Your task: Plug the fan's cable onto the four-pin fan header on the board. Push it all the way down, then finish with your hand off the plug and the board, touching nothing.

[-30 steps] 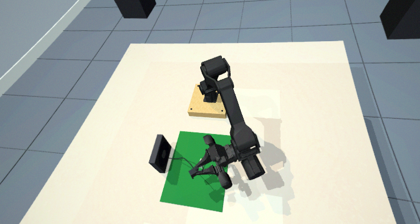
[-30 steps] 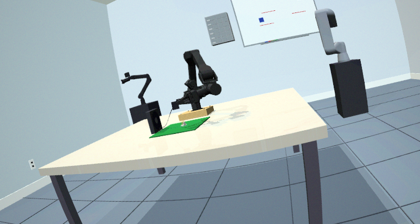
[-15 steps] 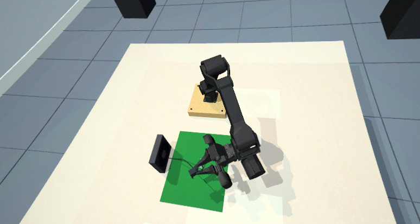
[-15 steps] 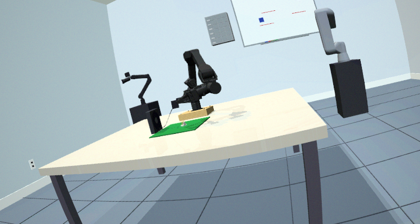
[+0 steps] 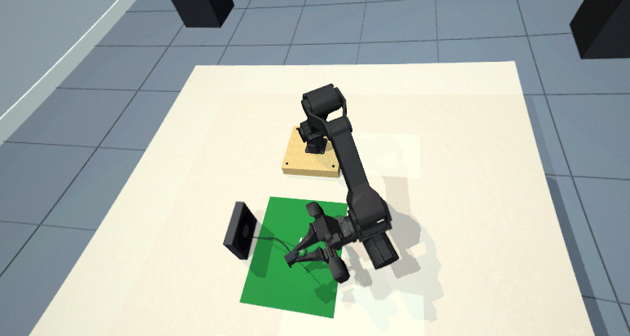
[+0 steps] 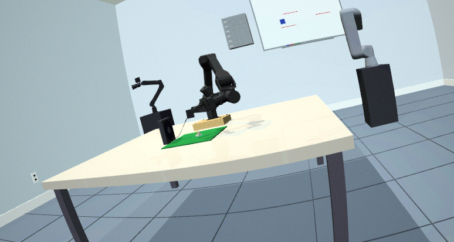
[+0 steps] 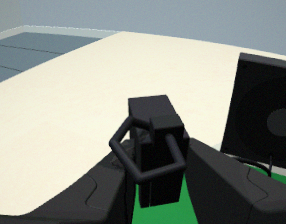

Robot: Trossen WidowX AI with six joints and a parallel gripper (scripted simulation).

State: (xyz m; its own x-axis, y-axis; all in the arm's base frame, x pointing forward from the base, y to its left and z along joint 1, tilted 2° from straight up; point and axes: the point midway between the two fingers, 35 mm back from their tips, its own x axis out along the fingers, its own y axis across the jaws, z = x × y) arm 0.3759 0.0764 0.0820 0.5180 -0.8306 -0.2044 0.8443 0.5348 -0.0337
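Now: gripper tip 7 cm past the white four-pin fan header, 2 cm to the left of it and 13 cm above it. The rest, counted from my gripper tip: green board: 6 cm behind, 3 cm to the right, 14 cm below; then black plug: 1 cm below; then black fan: 6 cm behind, 18 cm to the right, 7 cm below.
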